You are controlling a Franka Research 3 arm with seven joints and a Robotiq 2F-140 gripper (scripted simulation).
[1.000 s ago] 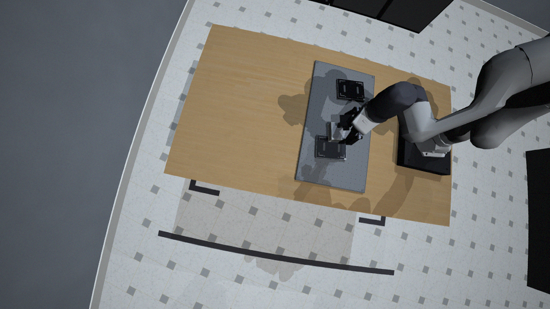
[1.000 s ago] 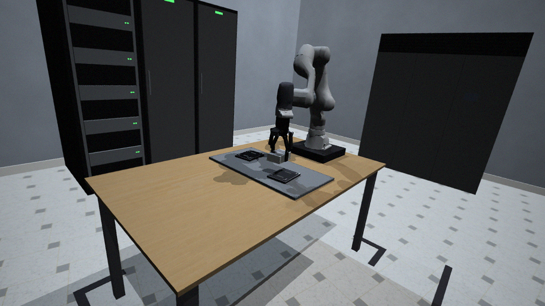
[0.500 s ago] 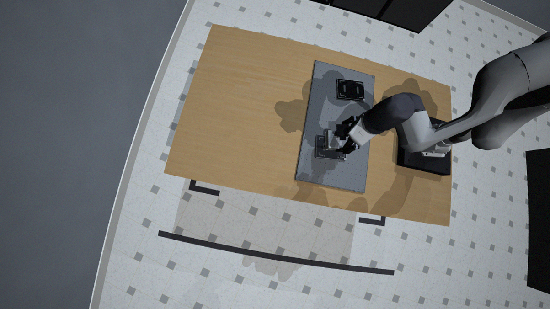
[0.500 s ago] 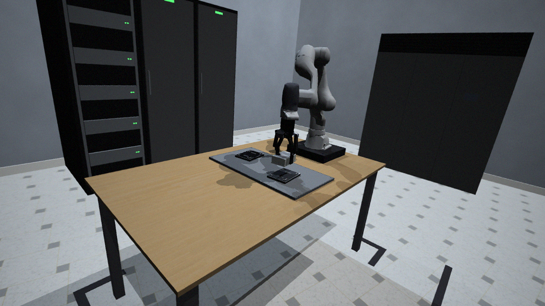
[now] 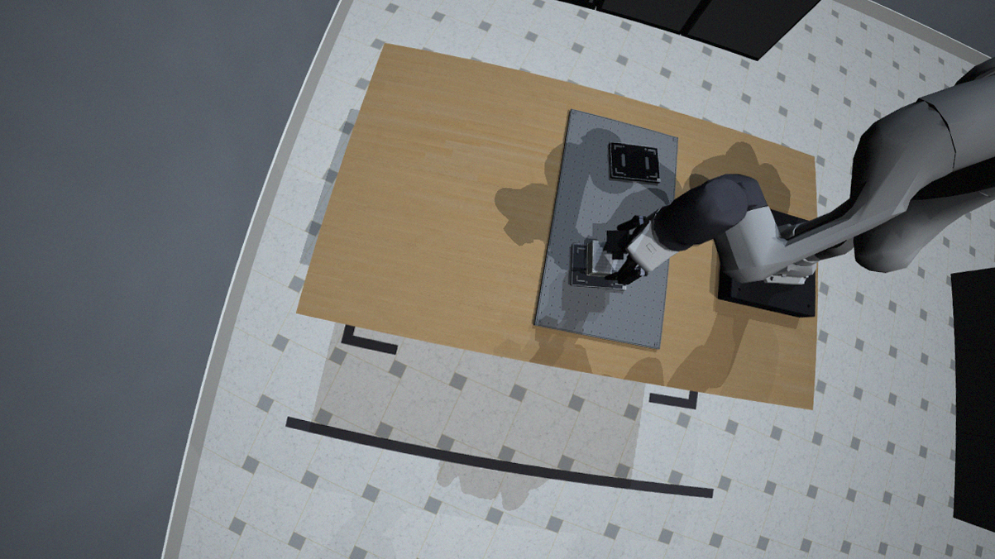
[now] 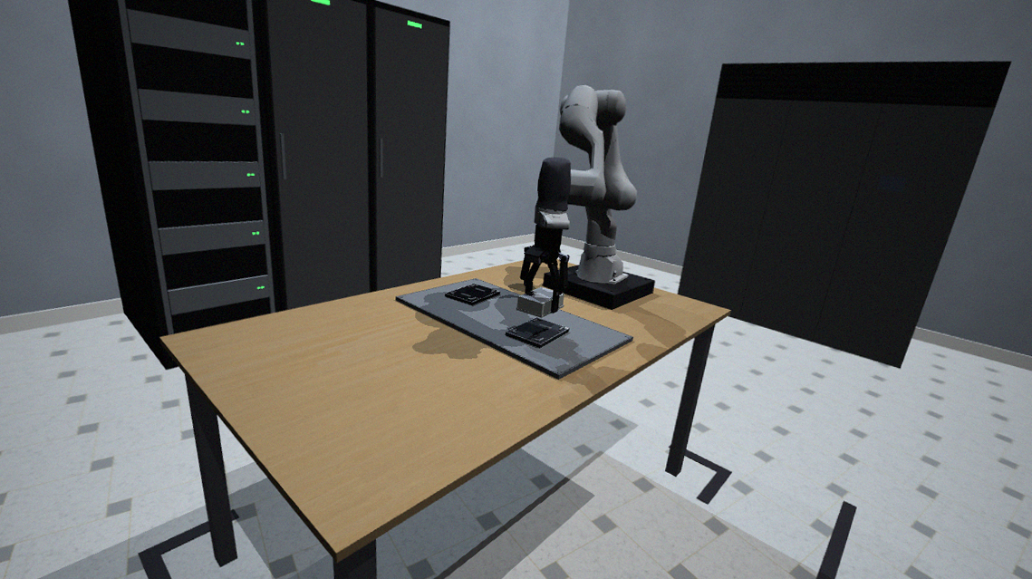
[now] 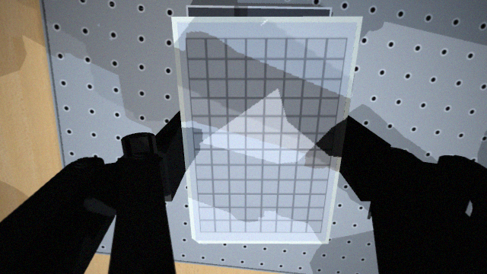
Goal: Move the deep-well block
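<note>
Right now the translucent deep-well block is 1 cm below my hand. The rest, counted from my hand: nest N2: 10 cm below; then black nest N1: 36 cm to the right, 10 cm below, 6 cm behind.
</note>
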